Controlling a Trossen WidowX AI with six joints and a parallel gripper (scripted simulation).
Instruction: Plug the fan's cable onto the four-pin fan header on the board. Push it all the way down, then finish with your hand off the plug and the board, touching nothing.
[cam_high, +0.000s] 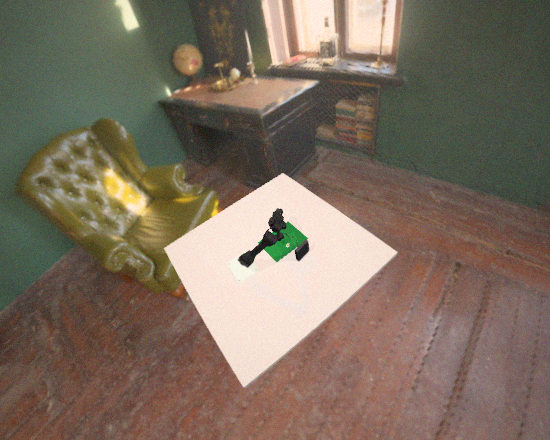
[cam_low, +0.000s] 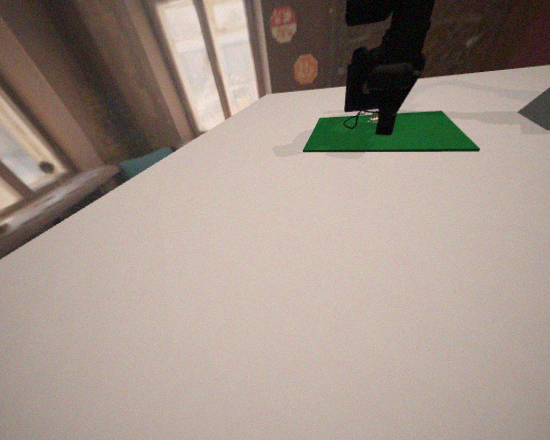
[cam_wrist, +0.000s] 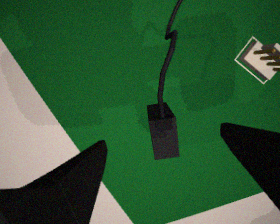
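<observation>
The dark fan plug lies 10 mm below my gripper tip. Round my gripper tip: black fan 230 mm to the right, 40 mm ahead, 30 mm above; then fan header 100 mm to the right, 30 mm below, 10 mm ahead; then green board 50 mm below, 30 mm to the right, 10 mm ahead.
</observation>
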